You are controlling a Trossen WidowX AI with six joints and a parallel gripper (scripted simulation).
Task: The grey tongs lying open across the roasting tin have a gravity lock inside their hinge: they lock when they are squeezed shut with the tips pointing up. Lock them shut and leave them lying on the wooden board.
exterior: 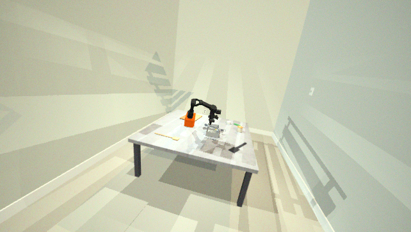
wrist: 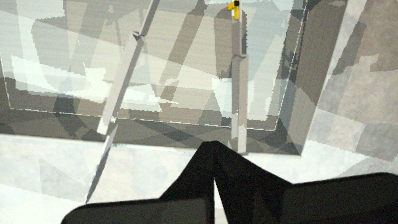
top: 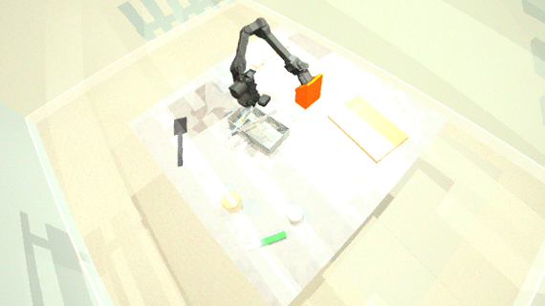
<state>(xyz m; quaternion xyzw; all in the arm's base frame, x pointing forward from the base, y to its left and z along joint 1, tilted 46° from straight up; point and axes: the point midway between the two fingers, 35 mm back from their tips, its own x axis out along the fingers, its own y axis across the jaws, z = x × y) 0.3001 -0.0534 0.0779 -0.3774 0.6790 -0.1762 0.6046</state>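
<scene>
Now: the yellow mark 80 mm ahead of my gripper tip and 40 mm below it. Round my gripper tip: wooden board 390 mm behind, 450 mm to the left, 110 mm below; roasting tin 40 mm ahead, 60 mm to the left, 80 mm below; dark spatula 380 mm ahead, 210 mm to the right, 110 mm below.
</scene>
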